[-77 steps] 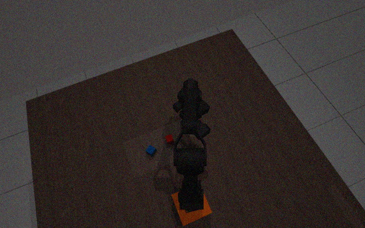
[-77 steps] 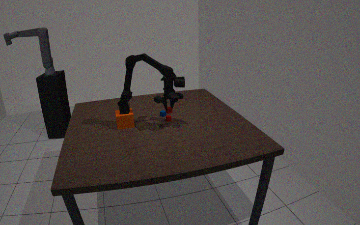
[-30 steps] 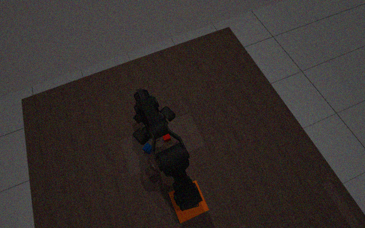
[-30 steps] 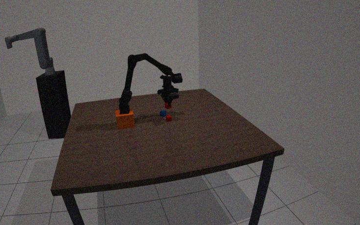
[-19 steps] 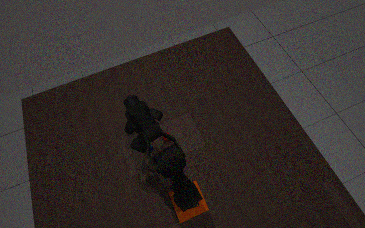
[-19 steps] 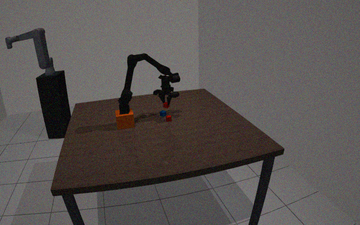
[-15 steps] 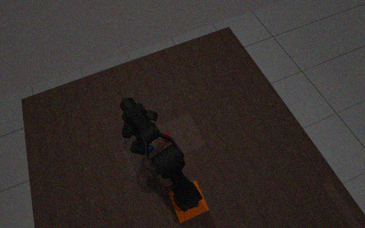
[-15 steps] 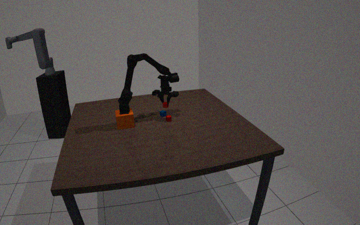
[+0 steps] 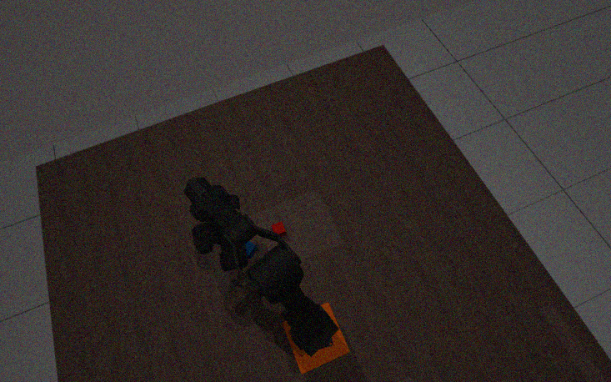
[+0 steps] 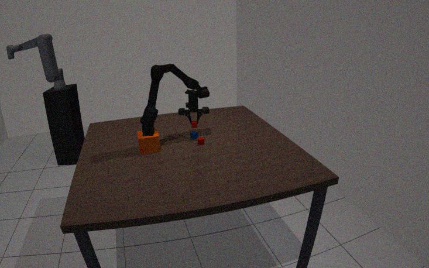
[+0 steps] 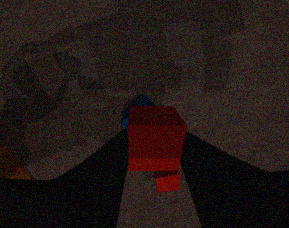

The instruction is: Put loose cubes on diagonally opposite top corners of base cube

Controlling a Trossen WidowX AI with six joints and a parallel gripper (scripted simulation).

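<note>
My gripper tip is 20 mm to the left of the blue base cube and 70 mm above it.
</note>
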